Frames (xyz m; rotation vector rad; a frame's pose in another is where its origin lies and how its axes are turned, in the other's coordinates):
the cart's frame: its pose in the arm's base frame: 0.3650 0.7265 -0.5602 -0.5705 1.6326 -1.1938
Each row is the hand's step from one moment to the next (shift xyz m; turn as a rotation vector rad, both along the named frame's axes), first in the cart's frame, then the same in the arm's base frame.
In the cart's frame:
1: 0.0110 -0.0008 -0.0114 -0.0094 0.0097 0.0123
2: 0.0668 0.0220 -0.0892 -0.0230 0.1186 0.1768
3: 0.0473 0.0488 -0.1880 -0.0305 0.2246 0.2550
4: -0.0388 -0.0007 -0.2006 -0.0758 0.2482 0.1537
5: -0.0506 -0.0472 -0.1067 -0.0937 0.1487 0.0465
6: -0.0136 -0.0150 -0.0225 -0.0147 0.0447 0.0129
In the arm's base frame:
1: -0.0148 -0.0043 -0.0039 0.0165 0.0062 -0.0049
2: -0.1031 -0.0067 -0.0472 0.1891 -0.0098 -0.1001
3: -0.1799 0.0624 -0.0608 0.2808 0.0053 -0.1936
4: -0.1658 0.1174 0.0216 0.2114 0.0951 -0.1930
5: -0.0844 0.0678 0.0667 0.1046 0.1156 -0.0936
6: -0.0175 0.0146 0.0199 0.0252 0.0243 -0.0340

